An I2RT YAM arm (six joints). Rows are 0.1 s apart.
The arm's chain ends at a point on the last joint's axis. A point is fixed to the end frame.
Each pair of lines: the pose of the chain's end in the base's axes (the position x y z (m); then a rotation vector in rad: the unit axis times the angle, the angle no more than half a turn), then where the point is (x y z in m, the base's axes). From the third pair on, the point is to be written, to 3 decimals.
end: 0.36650, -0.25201, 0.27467, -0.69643, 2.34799, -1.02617
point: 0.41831 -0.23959 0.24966
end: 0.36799, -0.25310, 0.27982, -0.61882, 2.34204, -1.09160
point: 0.42123 -0.24453 0.25625
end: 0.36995, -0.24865, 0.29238, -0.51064, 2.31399, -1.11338
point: 0.425 -0.243 0.273
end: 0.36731, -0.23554, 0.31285, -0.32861, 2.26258, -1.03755
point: 0.425 -0.232 0.301
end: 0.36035, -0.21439, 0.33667, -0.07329, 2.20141, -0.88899
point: 0.419 -0.215 0.335
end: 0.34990, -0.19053, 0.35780, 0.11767, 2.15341, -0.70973
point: 0.408 -0.194 0.364
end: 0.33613, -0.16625, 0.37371, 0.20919, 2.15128, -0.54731
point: 0.394 -0.171 0.382
